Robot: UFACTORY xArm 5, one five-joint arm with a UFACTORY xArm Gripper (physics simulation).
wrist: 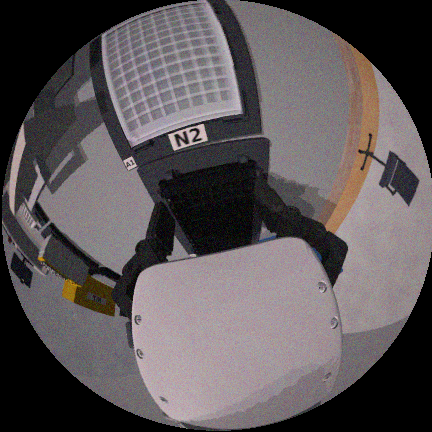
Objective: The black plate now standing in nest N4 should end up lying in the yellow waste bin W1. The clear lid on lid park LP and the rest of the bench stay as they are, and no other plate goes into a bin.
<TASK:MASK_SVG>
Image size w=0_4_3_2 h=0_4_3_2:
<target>gripper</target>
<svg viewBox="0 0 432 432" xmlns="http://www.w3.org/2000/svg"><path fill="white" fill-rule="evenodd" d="M262 176L254 179L253 202L267 230L270 233L276 233L275 238L168 261L166 256L171 255L173 250L175 220L164 202L158 201L154 203L145 239L141 239L136 243L135 254L124 264L121 271L122 276L119 276L111 291L112 300L131 320L135 357L140 374L149 393L158 406L169 417L179 420L184 428L237 430L268 425L297 416L317 407L320 400L330 393L338 375L342 357L342 327L332 287L345 259L348 249L347 244L331 231L326 231L325 226L321 222L301 215L297 207L293 205L286 206L280 196Z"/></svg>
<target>black plate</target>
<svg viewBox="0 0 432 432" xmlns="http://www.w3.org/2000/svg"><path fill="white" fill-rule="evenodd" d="M252 159L248 159L245 163L236 161L174 175L173 179L166 180L164 178L159 180L158 186L197 255L251 243L255 162Z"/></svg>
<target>yellow-topped rack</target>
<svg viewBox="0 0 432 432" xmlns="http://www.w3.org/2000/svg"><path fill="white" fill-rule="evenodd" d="M45 237L38 254L39 262L57 277L64 279L70 284L82 287L89 266L59 240L56 240L52 234Z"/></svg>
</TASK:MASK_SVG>
